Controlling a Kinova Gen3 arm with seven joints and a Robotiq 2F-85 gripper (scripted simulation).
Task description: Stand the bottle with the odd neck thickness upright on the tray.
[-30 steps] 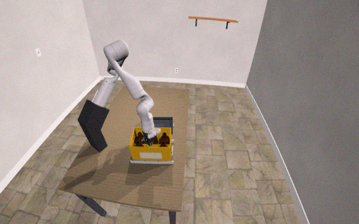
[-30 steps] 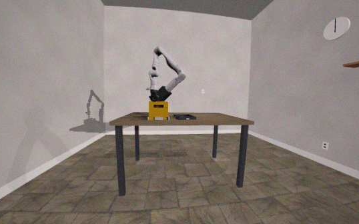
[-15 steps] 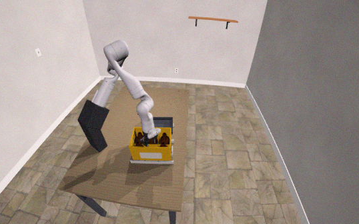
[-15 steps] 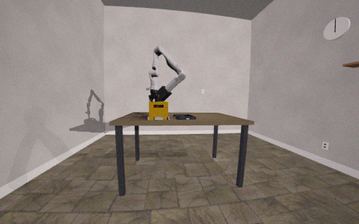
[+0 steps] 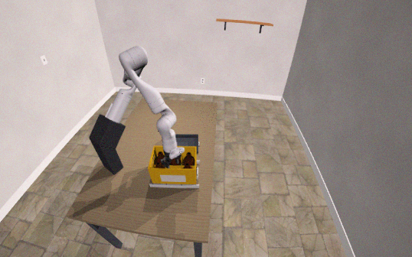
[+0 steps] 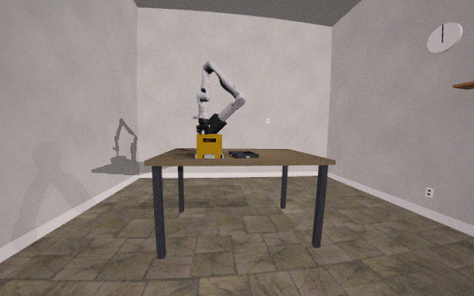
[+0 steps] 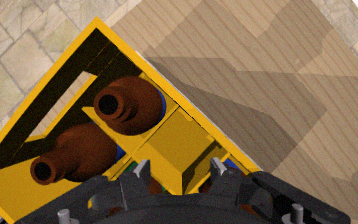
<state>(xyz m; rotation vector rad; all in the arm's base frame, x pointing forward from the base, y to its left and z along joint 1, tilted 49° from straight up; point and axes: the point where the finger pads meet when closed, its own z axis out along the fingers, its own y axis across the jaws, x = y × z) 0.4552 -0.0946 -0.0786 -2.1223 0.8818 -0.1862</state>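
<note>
Right now the yellow crate is 1 cm behind my hand, 4 cm to the left of it and 7 cm below it. Also, from my hand: dark grey tray 3 cm behind, 33 cm to the left, 14 cm below.
</note>
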